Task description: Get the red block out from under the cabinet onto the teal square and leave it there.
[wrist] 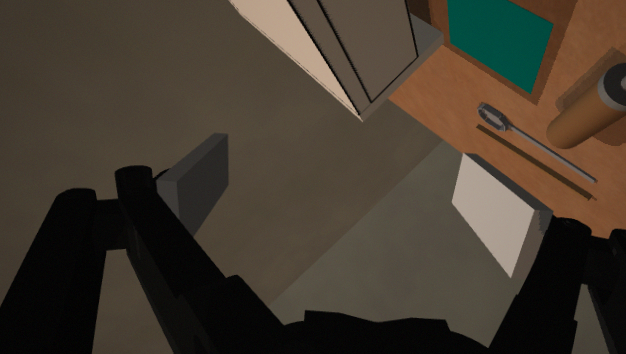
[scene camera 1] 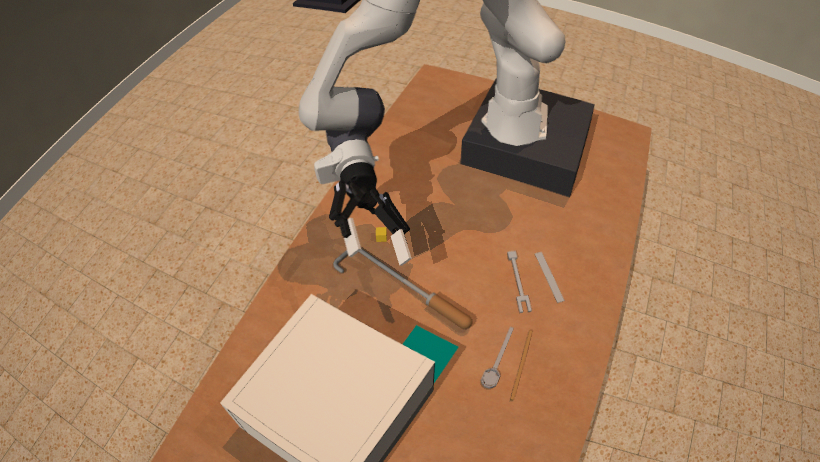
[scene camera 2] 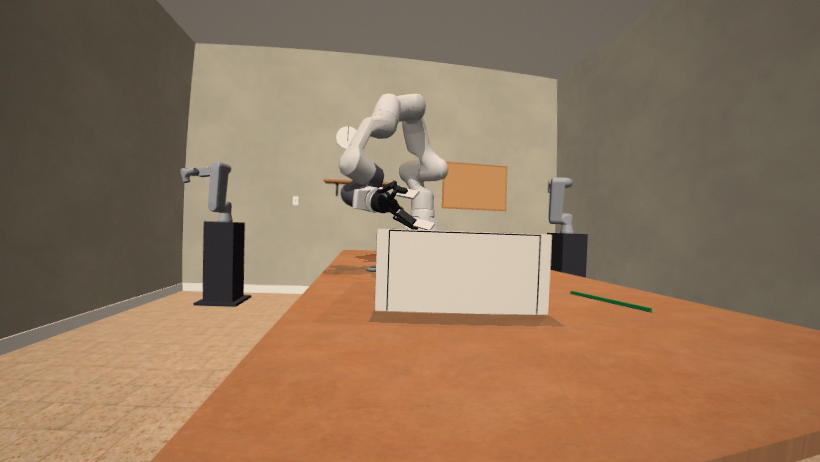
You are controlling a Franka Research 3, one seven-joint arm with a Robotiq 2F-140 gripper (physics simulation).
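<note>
The white cabinet [scene camera 1: 332,378] [scene camera 2: 463,272] [wrist: 372,50] stands on the table. The red block does not show in these views. The teal square [scene camera 1: 431,346] [wrist: 500,42] lies flat on the table beside the cabinet, partly hidden by it in scene camera 1. A hooked tool with a grey rod [scene camera 1: 395,276] and a wooden handle [scene camera 1: 450,310] [wrist: 580,117] lies between the cabinet and the robot base. My gripper [scene camera 1: 377,246] [scene camera 2: 420,209] [wrist: 343,169] is open and empty. It is above the table, over the hook end's side of the tool, with its fingers pointing sideways and down.
A small yellow block [scene camera 1: 381,234] lies near the hook end. A fork-like tool [scene camera 1: 518,281], a flat grey strip [scene camera 1: 549,277], a spoon [scene camera 1: 490,378] [wrist: 492,116] and a thin wooden stick [scene camera 1: 521,365] lie on the table. A green stick [scene camera 2: 611,301] lies beside the cabinet.
</note>
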